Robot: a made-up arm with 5 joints.
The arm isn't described. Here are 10 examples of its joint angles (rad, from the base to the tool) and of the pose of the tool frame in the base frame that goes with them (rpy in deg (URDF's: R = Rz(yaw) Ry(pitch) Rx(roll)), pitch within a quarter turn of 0, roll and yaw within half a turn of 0; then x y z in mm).
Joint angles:
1: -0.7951 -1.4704 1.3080 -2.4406 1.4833
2: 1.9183 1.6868 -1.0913 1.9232 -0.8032
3: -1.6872 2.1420 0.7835 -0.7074 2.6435
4: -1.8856 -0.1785 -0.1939 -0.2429 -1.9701
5: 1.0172 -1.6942 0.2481 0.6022 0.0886
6: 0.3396 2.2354 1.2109 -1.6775 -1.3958
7: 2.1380 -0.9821 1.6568 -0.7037 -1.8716
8: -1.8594 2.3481 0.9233 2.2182 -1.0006
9: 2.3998 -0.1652 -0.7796 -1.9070 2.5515
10: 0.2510 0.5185 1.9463 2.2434 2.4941
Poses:
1: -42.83 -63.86 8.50 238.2 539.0 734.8
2: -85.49 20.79 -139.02 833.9 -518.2 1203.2
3: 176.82 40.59 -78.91 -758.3 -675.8 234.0
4: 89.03 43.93 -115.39 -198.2 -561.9 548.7
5: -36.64 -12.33 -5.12 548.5 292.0 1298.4
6: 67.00 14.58 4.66 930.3 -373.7 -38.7
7: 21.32 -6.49 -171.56 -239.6 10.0 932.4
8: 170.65 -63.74 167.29 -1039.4 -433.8 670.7
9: 174.03 36.77 -83.73 265.8 -535.3 591.0
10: 23.86 49.18 138.91 -266.4 -385.3 276.5
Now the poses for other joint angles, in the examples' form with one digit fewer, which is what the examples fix.
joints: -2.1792 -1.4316 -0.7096 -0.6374 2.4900
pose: -88.7 12.3 -47.5 329 -218 348
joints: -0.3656 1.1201 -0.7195 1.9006 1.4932
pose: -136.2 -64.4 -9.9 570 -422 21
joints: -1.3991 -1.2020 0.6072 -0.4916 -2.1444
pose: 115.8 56.3 -31.6 137 -236 224
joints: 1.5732 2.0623 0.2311 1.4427 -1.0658
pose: -136.9 51.2 -101.9 1149 -189 689
